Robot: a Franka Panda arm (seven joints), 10 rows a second.
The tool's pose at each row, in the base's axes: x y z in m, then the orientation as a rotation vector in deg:
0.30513, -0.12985, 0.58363, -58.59, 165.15, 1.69
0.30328, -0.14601, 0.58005, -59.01, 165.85, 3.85
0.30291, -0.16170, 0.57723, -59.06, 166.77, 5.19
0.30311, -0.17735, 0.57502, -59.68, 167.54, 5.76
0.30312, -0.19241, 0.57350, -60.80, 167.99, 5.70
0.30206, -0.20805, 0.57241, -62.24, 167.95, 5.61
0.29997, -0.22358, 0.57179, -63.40, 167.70, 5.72
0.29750, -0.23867, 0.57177, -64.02, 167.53, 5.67
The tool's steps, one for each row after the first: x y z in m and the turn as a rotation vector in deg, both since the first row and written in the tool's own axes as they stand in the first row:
0.01189, -0.01135, 0.00269, -1.60, 0.32, -0.04
0.02227, -0.02328, 0.00476, -2.71, 0.90, 0.17
0.03213, -0.03554, 0.00626, -3.36, 1.67, -0.01
0.04172, -0.04722, 0.00708, -3.60, 2.44, -0.59
0.05245, -0.05869, 0.00737, -3.73, 2.89, -1.46
0.06388, -0.06943, 0.00713, -3.88, 3.03, -2.20
0.07527, -0.07959, 0.00628, -3.89, 3.09, -2.61

